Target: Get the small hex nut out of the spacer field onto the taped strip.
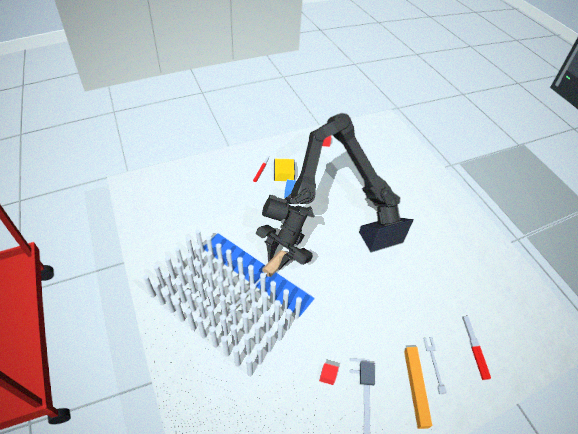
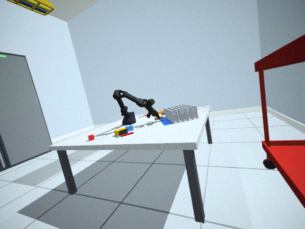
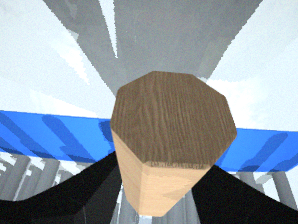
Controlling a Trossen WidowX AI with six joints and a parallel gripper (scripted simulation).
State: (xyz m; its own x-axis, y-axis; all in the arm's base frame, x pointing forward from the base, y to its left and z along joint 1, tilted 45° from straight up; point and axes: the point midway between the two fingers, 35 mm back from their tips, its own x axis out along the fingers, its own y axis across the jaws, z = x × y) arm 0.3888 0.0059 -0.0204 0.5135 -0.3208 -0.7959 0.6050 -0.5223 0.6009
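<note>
Right now the blue taped strip is 60 mm ahead of my gripper tip, 30 mm below it and 10 mm to the right of it. From my gripper tip the other things lie so: orange bar (470 mm to the left, 290 mm behind, 10 mm below); then blue block (320 mm to the right, 140 mm behind, 10 mm below); then metal rod (80 mm ahead, 60 mm to the left).
</note>
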